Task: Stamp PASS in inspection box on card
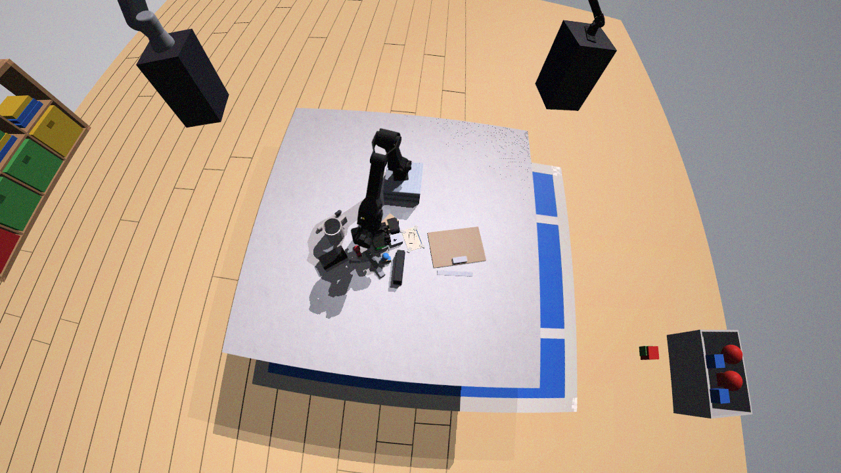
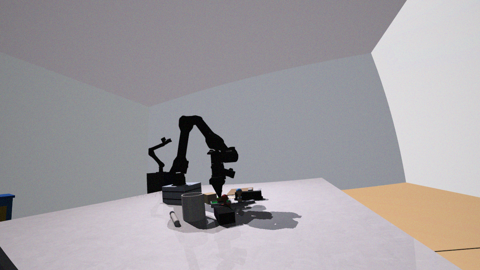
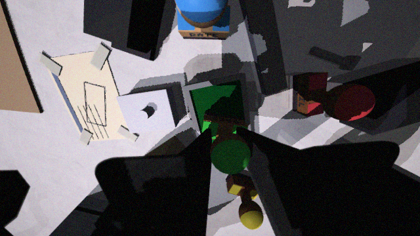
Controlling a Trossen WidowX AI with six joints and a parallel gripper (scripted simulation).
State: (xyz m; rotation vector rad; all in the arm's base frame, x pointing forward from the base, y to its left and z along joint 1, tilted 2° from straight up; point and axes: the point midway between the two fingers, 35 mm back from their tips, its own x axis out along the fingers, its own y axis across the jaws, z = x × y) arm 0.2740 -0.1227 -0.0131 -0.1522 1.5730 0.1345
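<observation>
My gripper tip is now right at the green-knobbed stamp. The rest, counted from my gripper tip: green ink pad 3 cm below; cardboard box 7 cm behind, 6 cm to the left, 1 cm below; blue-knobbed stamp 9 cm ahead, 3 cm to the left, 2 cm below.
</observation>
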